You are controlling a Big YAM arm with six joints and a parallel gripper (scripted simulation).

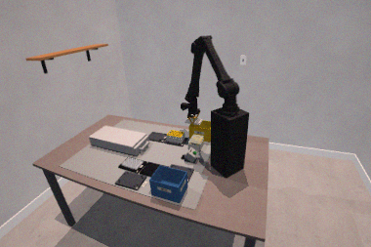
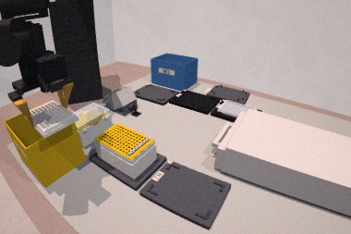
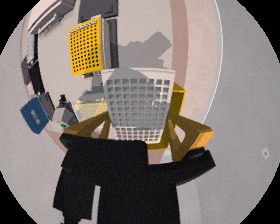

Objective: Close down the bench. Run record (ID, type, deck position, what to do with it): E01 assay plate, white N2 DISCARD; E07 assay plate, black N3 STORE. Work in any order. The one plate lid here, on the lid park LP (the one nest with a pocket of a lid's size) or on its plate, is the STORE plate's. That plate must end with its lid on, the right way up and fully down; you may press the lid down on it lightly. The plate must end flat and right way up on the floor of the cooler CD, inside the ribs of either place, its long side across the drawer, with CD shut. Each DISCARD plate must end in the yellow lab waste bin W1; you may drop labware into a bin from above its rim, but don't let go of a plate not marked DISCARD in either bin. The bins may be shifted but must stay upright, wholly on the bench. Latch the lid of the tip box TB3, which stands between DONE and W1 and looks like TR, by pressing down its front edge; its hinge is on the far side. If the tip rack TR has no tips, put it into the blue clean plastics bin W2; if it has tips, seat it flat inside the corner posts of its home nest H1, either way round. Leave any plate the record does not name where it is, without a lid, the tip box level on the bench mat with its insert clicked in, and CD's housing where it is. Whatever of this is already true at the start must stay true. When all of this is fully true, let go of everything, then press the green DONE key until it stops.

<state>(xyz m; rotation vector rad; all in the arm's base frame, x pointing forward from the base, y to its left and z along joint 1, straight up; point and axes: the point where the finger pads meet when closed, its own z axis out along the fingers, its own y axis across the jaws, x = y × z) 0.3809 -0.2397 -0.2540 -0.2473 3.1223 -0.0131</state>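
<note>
Now: hand 10 cm short of the tip rack TR, 12 cm to the right of it and 9 cm above it. The rest, counted from my hand: DONE key block (14 cm behind, 28 cm to the left, 10 cm below); dark lid park nest (13 cm behind, 45 cm to the left, 14 cm below); yellow bin W1 (5 cm behind, 3 cm to the right, 11 cm below).
</note>
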